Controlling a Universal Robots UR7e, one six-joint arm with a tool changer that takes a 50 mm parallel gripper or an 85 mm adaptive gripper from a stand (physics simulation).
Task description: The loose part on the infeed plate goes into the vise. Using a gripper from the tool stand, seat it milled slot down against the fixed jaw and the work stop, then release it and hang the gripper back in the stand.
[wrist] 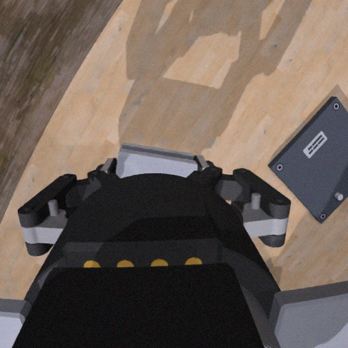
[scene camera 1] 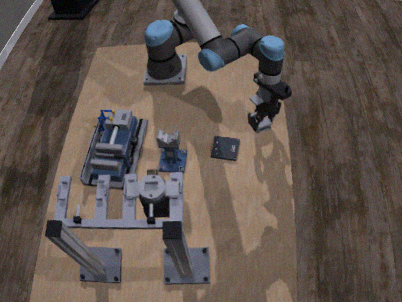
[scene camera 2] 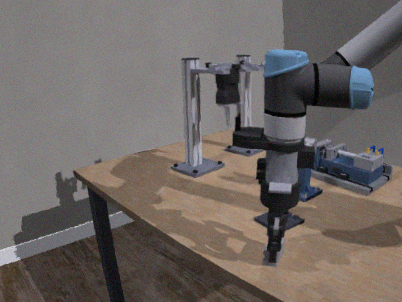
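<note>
The light grey part is near the table's right edge in scene view 1, beside the dark infeed plate. My gripper, the adaptive one with linkage fingers, is shut on the part, a finger against each side in the wrist view. The part's underside and slot are hidden; whether it touches the table is unclear. The vise has nothing between its jaws. The tool stand holds the other gripper.
A blue pedestal with a grey V-shaped top stands between the vise and the infeed plate. The stand's two posts rise from grey base plates near the front of scene view 1. The robot base is at the back.
</note>
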